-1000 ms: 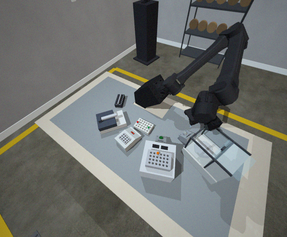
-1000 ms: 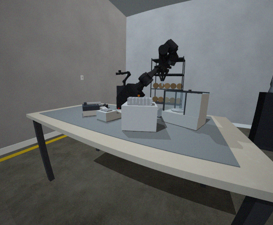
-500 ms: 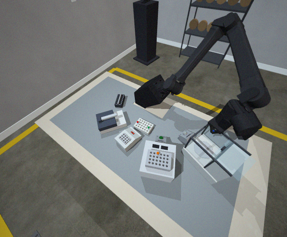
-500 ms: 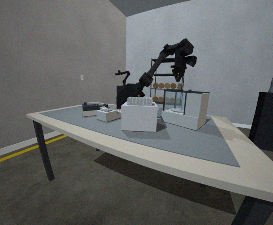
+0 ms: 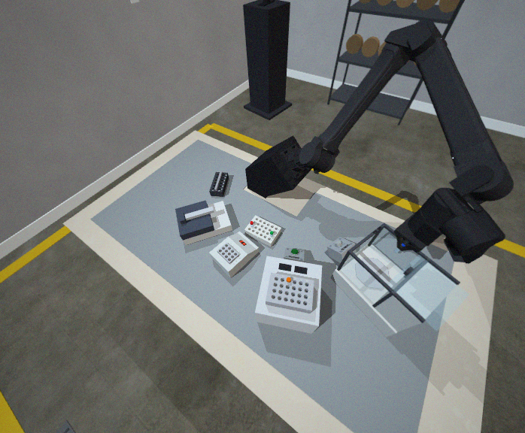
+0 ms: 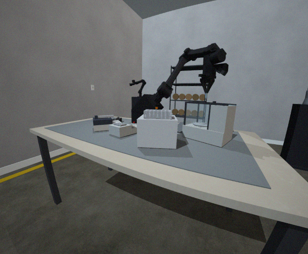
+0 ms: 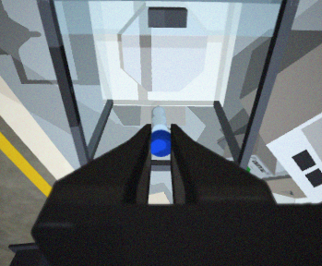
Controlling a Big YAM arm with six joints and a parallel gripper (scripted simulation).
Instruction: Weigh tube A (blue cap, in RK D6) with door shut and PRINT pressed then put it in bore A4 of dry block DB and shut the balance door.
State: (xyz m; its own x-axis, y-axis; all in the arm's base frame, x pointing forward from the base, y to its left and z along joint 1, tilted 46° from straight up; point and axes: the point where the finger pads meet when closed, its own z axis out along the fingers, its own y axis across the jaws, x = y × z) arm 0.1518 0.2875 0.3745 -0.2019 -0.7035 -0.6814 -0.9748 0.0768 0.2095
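Now: hand 1 cm to the left of the octagonal balance pan and 20 cm above it. Round my hand: mixer block: 26 cm ahead, 16 cm to the right, 12 cm below; then dry block DB: 24 cm ahead, 43 cm to the right, 24 cm below; then tube rack RK: 9 cm ahead, 43 cm to the right, 26 cm below.
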